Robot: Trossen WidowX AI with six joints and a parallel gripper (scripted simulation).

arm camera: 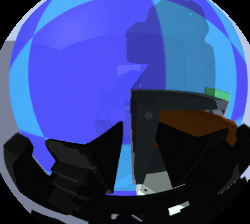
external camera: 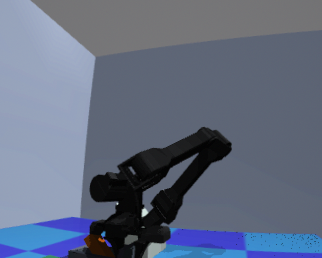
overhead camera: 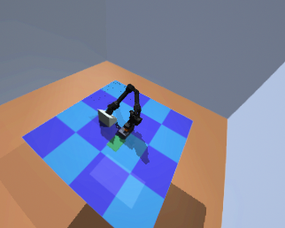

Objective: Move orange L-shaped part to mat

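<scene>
Right now the orange L-shaped part is 50 mm to the right of my gripper tip, 10 mm behind it and 10 mm above it. Round my gripper tip: green mat 220 mm to the right, 50 mm below, 10 mm behind.
</scene>
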